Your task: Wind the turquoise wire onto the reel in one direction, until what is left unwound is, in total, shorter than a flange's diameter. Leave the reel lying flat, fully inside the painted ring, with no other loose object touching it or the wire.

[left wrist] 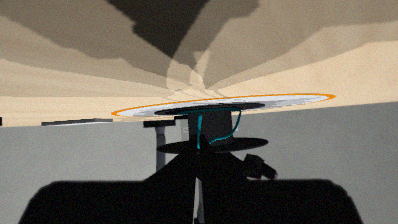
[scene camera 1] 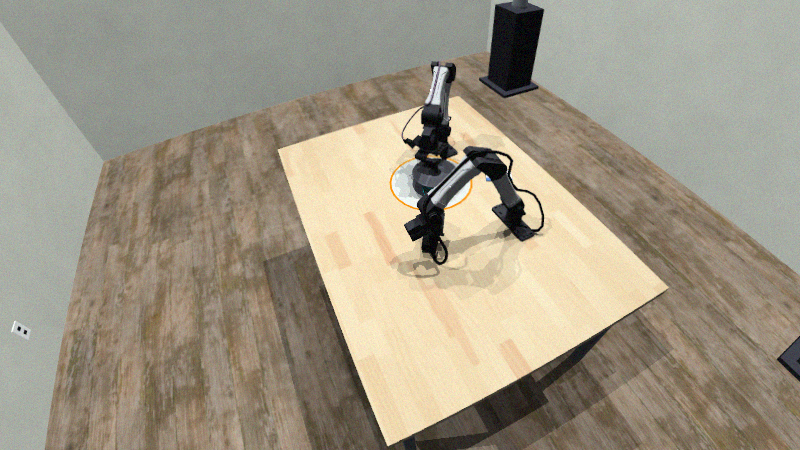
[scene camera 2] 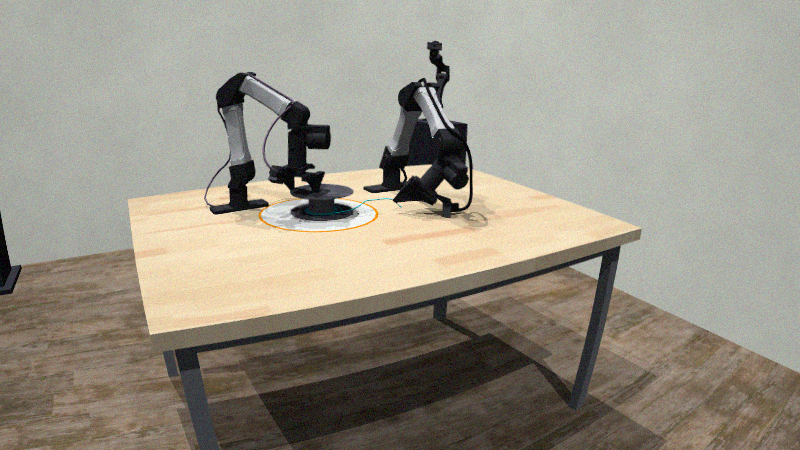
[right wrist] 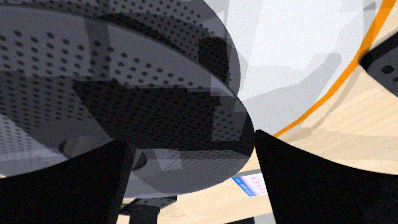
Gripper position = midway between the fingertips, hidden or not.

I see my left gripper [scene camera 2: 393, 201], my right gripper [scene camera 2: 305, 194] and a dark reel [scene camera 2: 323, 202].
The dark reel is seen too in the left wrist view [left wrist: 214, 124] and in the right wrist view [right wrist: 81, 80]. My left gripper shows as well in the left wrist view [left wrist: 198, 137]. My right gripper shows as well in the right wrist view [right wrist: 195, 133].
